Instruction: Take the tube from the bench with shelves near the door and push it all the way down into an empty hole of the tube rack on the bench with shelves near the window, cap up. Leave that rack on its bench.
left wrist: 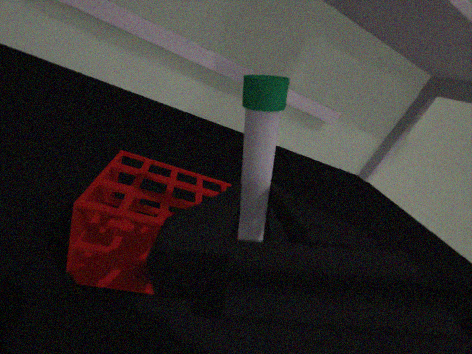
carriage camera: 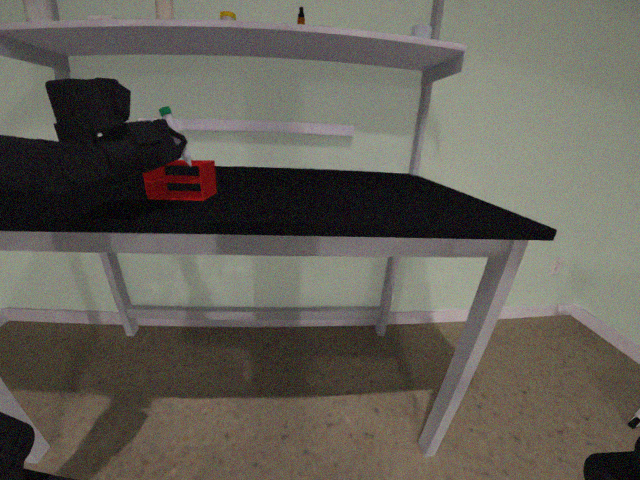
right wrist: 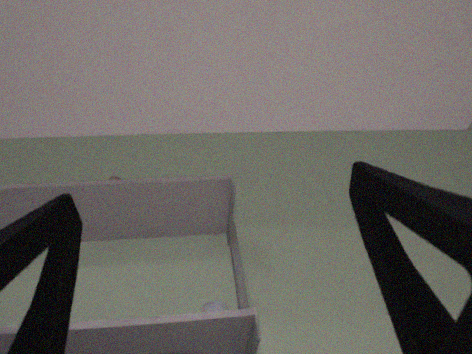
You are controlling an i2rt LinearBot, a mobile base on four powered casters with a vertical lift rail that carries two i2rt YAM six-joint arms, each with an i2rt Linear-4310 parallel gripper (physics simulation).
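Places are measured from the left arm's base along level axes (x ahead, y left, z up), in centimetres.
Pixels of known places: left gripper, fingertip midpoint: point(left wrist: 254, 189) point(carriage camera: 182, 141); right gripper, fingertip midpoint: point(right wrist: 214, 192).
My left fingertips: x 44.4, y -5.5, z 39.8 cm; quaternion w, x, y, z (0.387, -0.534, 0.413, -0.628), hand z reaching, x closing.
For each thing: its top centre in the pictures, then the offset to it from my left fingertips. "pt": a spot on its surface instead. Level surfaces: height alone.
- tube, middle of its top: point(left wrist: 309, 88) point(carriage camera: 174, 106) dx -0.9, dy +0.3, dz +6.5 cm
- red tube rack, middle of its top: point(left wrist: 184, 193) point(carriage camera: 179, 162) dx +4.5, dy +3.7, dz -4.8 cm
- black bench top, its level: dz -12.6 cm
- small amber bottle, surface spot: point(carriage camera: 300, 17) pt dx +45.6, dy -18.6, dz +38.9 cm
- yellow-lidded jar, surface spot: point(carriage camera: 227, 16) pt dx +42.2, dy +4.4, dz +37.7 cm
My left gripper point(carriage camera: 181, 147) point(left wrist: 254, 189) is shut on the tube point(carriage camera: 172, 122) point(left wrist: 258, 165), a pale tube with a green cap. The cap is up; in the carriage view the tube leans, its cap to the left and its lower end to the right. That lower end shows just above the back of the red tube rack point(carriage camera: 208, 183) point(left wrist: 92, 240); whether it touches is unclear. The rack stands on the black bench top point(carriage camera: 336, 201) point(left wrist: 75, 110). Several holes in the left wrist view look empty; the gripper hides the others. My right gripper point(right wrist: 214, 192) is open and empty.
A shelf point(carriage camera: 258, 41) point(right wrist: 160, 207) runs above the bench and carries a small amber bottle point(carriage camera: 300, 17) and a yellow-lidded jar point(carriage camera: 227, 16). A pale rail point(carriage camera: 289, 127) point(left wrist: 195, 52) is behind the bench. A shelf post point(carriage camera: 422, 118) stands at its back right.
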